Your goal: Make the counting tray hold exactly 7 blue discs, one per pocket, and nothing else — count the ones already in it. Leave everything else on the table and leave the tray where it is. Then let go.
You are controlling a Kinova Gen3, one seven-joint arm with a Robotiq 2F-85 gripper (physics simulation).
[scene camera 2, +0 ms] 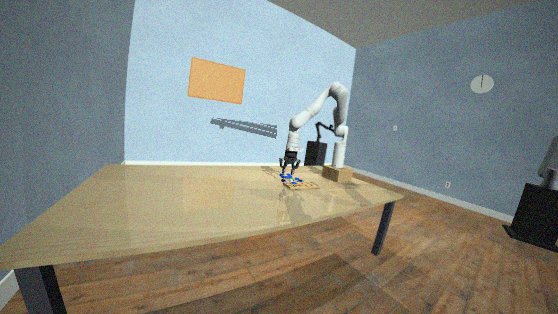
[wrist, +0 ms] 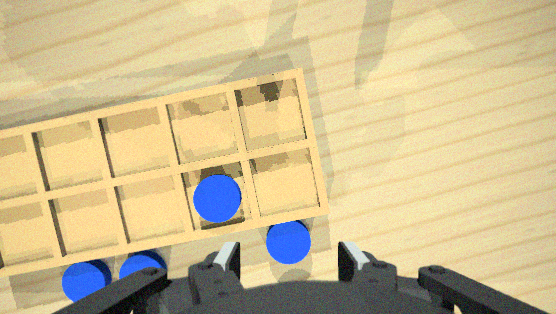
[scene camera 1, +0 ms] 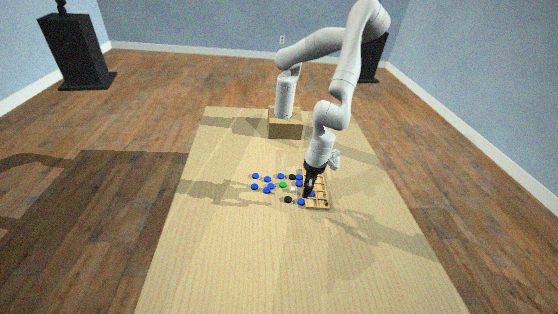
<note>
A blue disc (wrist: pixel 217 198) sits on a wooden counting tray (wrist: pixel 117 180). A blue disc (wrist: pixel 145 258), a blue disc (wrist: pixel 289 242) and a blue disc (wrist: pixel 83 278) rest on the table. I also see my gripper (wrist: pixel 289 261).
</note>
